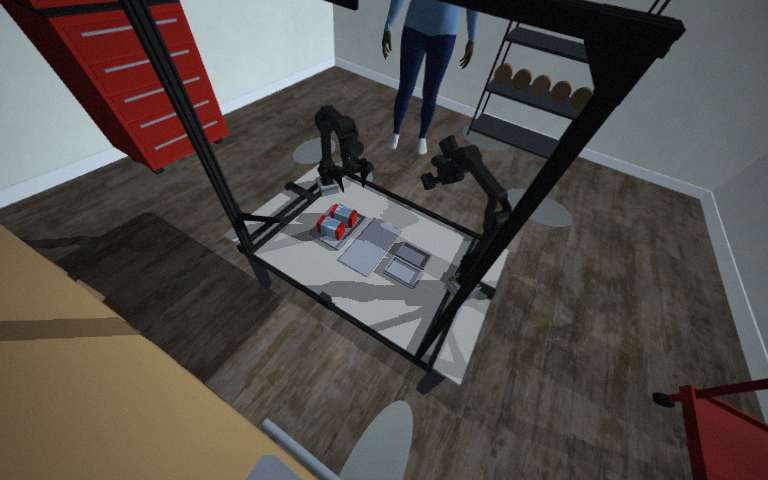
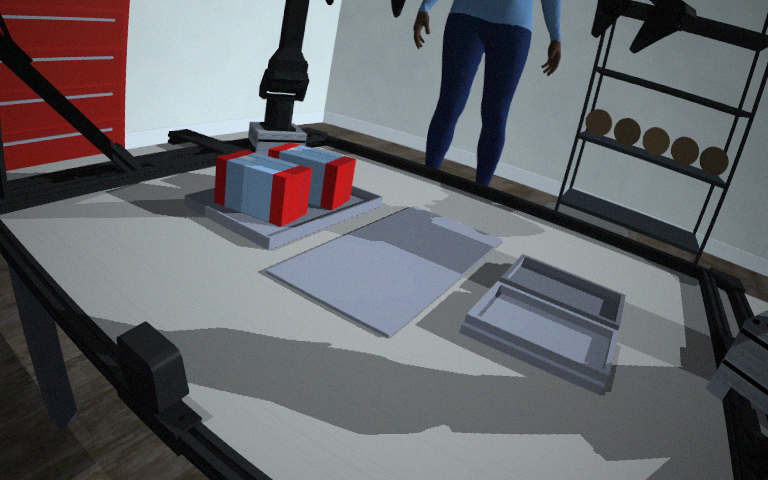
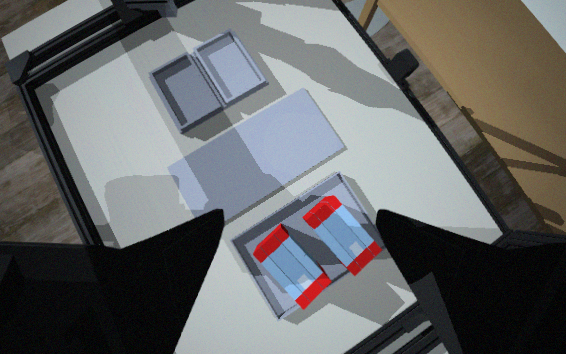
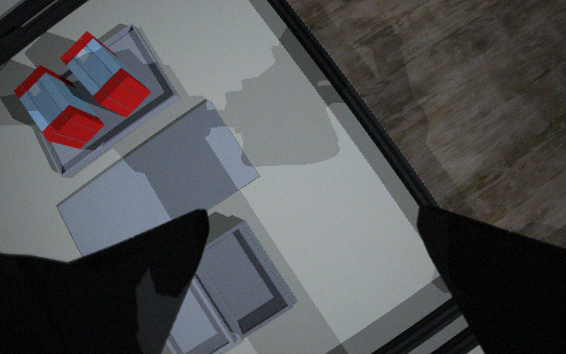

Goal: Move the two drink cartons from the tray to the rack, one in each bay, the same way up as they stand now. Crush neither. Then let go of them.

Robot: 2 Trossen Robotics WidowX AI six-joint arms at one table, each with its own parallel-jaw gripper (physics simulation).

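Places are measured from the left arm's base along level axes (x back, y left, z down), in centimetres.
Pixels of known places: left gripper, fingertip midpoint: (image 1: pixel 353 189) (image 2: pixel 365 10) (image 3: pixel 300 216); right gripper, fingertip midpoint: (image 1: pixel 433 186) (image 2: pixel 613 44) (image 4: pixel 312 218); left arm's base, origin of the base link: (image 1: pixel 327 181) (image 2: pixel 277 127).
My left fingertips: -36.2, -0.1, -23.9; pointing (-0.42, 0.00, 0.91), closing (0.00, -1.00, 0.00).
For each thing: its middle in the pictures, then the offset to it from my left fingertips, as dx, dy, dz. "pt": a spot on its surface instead.
- grey tray, body centre: (image 2: pixel 288 200) (image 3: pixel 309 242) (image 4: pixel 98 99) (image 1: pixel 338 225) +7.0, -4.6, +28.7
- nearer carton, body centre: (image 2: pixel 261 185) (image 3: pixel 338 232) (image 4: pixel 60 108) (image 1: pixel 331 227) +4.5, -9.4, +25.5
- farther carton, body centre: (image 2: pixel 309 174) (image 3: pixel 290 261) (image 4: pixel 107 75) (image 1: pixel 343 215) +9.7, -0.7, +25.5
- grey rack, body centre: (image 2: pixel 555 310) (image 4: pixel 213 298) (image 3: pixel 207 79) (image 1: pixel 408 263) -27.6, +17.3, +28.5
- small black block, surface spot: (image 2: pixel 151 367) pt -32.5, -24.8, +24.4
Two light-blue cartons with red ends stand apart in the grey tray (image 1: pixel 334 244) (image 2: pixel 237 230) (image 3: pixel 352 192) (image 4: pixel 145 55): a nearer carton (image 1: pixel 330 226) (image 2: pixel 257 186) (image 3: pixel 342 235) (image 4: pixel 60 107) and a farther carton (image 1: pixel 343 215) (image 2: pixel 320 169) (image 3: pixel 292 267) (image 4: pixel 105 75). The grey rack (image 2: pixel 538 355) (image 3: pixel 210 80) (image 4: pixel 216 307) has two empty bays. My left gripper (image 1: pixel 353 186) (image 2: pixel 364 7) (image 3: pixel 300 216) is open and empty, above the table near the tray. My right gripper (image 2: pixel 617 42) (image 4: pixel 312 218) is open and empty, high above the table on the rack's side.
A flat grey plate (image 1: pixel 362 254) (image 2: pixel 373 277) (image 3: pixel 285 135) (image 4: pixel 115 200) lies between tray and rack. A dark frame with uprights surrounds the table, and a small black block (image 2: pixel 151 367) (image 3: pixel 402 65) sits on its front rail. A person (image 1: pixel 424 62) stands behind the table.
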